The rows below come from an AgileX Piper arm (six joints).
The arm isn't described. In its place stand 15 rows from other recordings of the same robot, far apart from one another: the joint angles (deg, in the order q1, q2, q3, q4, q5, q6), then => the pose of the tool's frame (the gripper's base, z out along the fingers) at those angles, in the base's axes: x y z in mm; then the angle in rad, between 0 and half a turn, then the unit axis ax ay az.
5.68, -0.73, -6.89, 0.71, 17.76, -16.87 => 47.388 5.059 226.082 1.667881 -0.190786 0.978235 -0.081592
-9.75, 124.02, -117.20, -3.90, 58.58, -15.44 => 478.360 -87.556 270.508 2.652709 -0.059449 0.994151 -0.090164
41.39, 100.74, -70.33, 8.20, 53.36, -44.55 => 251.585 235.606 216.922 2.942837 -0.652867 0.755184 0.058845
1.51, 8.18, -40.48, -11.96, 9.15, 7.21 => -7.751 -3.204 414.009 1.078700 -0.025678 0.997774 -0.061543
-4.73, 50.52, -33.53, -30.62, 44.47, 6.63 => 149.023 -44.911 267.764 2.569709 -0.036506 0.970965 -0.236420
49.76, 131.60, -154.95, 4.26, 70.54, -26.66 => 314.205 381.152 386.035 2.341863 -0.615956 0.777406 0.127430
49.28, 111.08, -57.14, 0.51, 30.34, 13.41 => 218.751 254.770 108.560 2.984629 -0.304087 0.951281 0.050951
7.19, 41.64, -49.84, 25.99, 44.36, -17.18 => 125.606 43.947 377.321 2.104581 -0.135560 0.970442 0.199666
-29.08, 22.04, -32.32, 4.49, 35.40, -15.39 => 66.875 -32.470 320.888 1.992012 0.131912 0.967146 -0.217321
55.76, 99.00, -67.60, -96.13, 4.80, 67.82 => 230.350 324.985 264.472 2.039634 -0.646369 0.755441 0.107317
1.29, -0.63, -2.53, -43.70, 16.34, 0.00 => 51.737 -16.527 209.913 1.826212 -0.264380 0.883435 -0.386840
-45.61, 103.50, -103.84, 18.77, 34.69, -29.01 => 312.818 -295.728 391.928 2.127089 0.218628 0.952740 -0.210923
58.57, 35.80, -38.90, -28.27, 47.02, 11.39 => 83.418 76.032 327.282 2.149157 -0.474463 0.878526 0.055468
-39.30, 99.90, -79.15, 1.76, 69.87, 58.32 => 265.425 -213.857 256.941 3.071101 0.755477 0.654847 0.020731
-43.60, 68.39, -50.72, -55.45, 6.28, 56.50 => 188.694 -191.012 340.856 1.986654 0.393397 0.869450 -0.298824
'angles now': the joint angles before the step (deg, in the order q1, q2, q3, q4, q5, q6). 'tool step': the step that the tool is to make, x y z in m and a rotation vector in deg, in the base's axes. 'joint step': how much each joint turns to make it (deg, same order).
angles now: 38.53 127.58 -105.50 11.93 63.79 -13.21
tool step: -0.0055 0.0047 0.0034 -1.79 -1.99 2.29
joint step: 1.35 -0.51 0.00 -2.75 0.12 -0.12
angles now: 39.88 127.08 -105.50 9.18 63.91 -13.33
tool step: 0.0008 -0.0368 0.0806 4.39 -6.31 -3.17
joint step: -3.68 -10.35 0.02 -0.53 2.69 0.01
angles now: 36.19 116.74 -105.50 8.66 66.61 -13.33
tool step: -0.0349 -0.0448 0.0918 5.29 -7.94 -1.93
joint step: -2.29 -14.53 2.36 -0.24 2.66 0.04
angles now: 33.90 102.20 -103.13 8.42 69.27 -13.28
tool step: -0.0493 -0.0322 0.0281 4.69 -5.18 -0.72
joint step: 0.00 -13.86 12.27 0.91 -5.39 0.00
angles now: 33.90 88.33 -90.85 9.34 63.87 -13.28
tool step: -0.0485 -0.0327 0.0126 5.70 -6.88 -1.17
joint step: -0.01 -13.83 12.74 0.76 -7.90 -0.07
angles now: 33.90 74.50 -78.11 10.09 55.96 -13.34
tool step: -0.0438 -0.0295 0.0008 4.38 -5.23 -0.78
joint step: 0.02 -12.12 10.42 0.59 -5.16 -0.03
